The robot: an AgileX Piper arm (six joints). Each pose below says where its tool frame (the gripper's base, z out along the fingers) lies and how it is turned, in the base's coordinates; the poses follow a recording.
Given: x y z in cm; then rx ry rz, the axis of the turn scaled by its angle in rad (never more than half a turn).
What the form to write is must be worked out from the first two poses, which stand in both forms.
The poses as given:
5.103, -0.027, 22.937, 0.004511, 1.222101, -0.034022
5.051, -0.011, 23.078, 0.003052, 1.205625, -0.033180
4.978, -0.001, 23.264, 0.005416, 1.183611, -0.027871
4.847, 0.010, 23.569, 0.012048, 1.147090, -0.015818
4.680, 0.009, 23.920, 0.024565, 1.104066, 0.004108
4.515, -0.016, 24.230, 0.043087, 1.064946, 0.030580
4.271, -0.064, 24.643, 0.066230, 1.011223, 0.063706
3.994, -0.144, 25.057, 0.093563, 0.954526, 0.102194
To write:
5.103, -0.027, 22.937, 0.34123, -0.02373, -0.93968, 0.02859, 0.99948, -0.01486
5.051, -0.011, 23.078, 0.35668, -0.02407, -0.93392, 0.02733, 0.99951, -0.01533
4.978, -0.001, 23.264, 0.37728, -0.01895, -0.92590, 0.02465, 0.99964, -0.01042
4.847, 0.010, 23.569, 0.41105, -0.00638, -0.91159, 0.01875, 0.99982, 0.00145
4.680, 0.009, 23.920, 0.44999, 0.01556, -0.89290, 0.00891, 0.99972, 0.02191
4.515, -0.016, 24.230, 0.48425, 0.04596, -0.87372, -0.00426, 0.99873, 0.05017
4.271, -0.064, 24.643, 0.52930, 0.08402, -0.84426, -0.02260, 0.99613, 0.08496
3.994, -0.144, 25.057, 0.57385, 0.12837, -0.80884, -0.04577, 0.99112, 0.12482

